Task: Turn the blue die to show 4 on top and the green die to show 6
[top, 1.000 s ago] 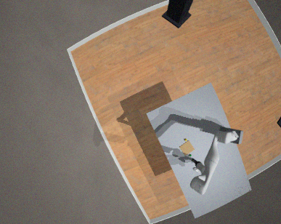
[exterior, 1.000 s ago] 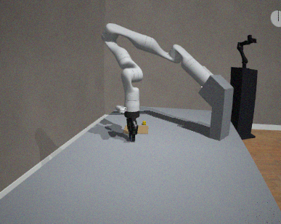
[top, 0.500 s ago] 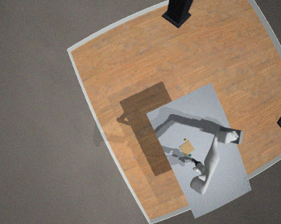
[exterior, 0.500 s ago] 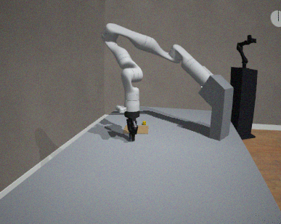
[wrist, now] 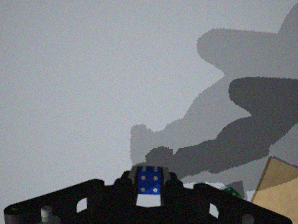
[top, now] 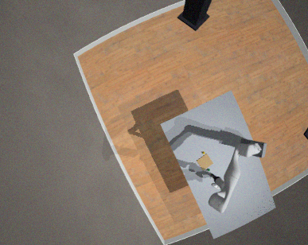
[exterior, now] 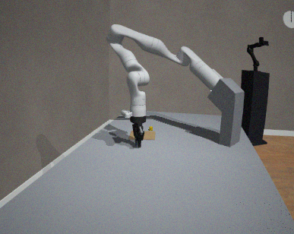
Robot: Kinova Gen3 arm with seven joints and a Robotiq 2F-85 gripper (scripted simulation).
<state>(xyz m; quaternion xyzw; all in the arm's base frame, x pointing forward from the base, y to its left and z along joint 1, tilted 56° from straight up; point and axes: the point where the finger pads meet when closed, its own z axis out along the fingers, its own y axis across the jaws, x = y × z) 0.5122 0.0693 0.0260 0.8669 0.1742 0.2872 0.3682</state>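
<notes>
Right now the tan mat is 170 mm to the right of my hand, 50 mm behind it and 20 mm below it. The rest, counted from my hand: blue die 10 mm below; green die 80 mm to the right, 10 mm below, 10 mm behind; yellow die 260 mm to the right, 120 mm behind, 10 mm below.
</notes>
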